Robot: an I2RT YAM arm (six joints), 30 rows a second.
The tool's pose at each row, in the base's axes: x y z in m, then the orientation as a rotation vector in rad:
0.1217 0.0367 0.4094 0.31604 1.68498 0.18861
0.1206 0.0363 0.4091 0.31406 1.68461 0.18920
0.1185 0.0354 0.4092 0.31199 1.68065 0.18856
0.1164 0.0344 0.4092 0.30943 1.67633 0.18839
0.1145 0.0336 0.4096 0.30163 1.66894 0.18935
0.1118 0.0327 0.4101 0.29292 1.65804 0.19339
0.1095 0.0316 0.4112 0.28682 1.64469 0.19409
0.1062 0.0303 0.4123 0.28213 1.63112 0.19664
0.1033 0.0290 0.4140 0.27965 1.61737 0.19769
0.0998 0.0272 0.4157 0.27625 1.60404 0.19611
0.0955 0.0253 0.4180 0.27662 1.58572 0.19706
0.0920 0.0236 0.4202 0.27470 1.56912 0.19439
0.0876 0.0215 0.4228 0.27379 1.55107 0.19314
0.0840 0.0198 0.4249 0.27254 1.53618 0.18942
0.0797 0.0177 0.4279 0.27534 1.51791 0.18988
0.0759 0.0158 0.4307 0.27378 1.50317 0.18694
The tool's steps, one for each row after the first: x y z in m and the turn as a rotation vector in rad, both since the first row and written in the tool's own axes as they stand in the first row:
0.0003 -0.0006 -0.0010 -0.00160 -0.00027 -0.00094
0.0001 -0.0016 -0.0031 -0.00300 -0.00427 -0.00238
0.0001 -0.0028 -0.0051 -0.00504 -0.00854 -0.00384
-0.0003 -0.0036 -0.0070 -0.01136 -0.01563 -0.00789
-0.0008 -0.0046 -0.0097 -0.02075 -0.02563 -0.01049
-0.0019 -0.0055 -0.0120 -0.02683 -0.03858 -0.01312
-0.0030 -0.0067 -0.0154 -0.03333 -0.05144 -0.01371
-0.0046 -0.0077 -0.0184 -0.03758 -0.06473 -0.01369
-0.0064 -0.0092 -0.0220 -0.04061 -0.07806 -0.01585
-0.0087 -0.0108 -0.0264 -0.04381 -0.09586 -0.01360
-0.0109 -0.0120 -0.0301 -0.04574 -0.11260 -0.01513
-0.0135 -0.0137 -0.0347 -0.04822 -0.13051 -0.01504
-0.0156 -0.0150 -0.0385 -0.04879 -0.14576 -0.01687
-0.0186 -0.0165 -0.0430 -0.05018 -0.16361 -0.01321
-0.0214 -0.0178 -0.0470 -0.05141 -0.17857 -0.01480

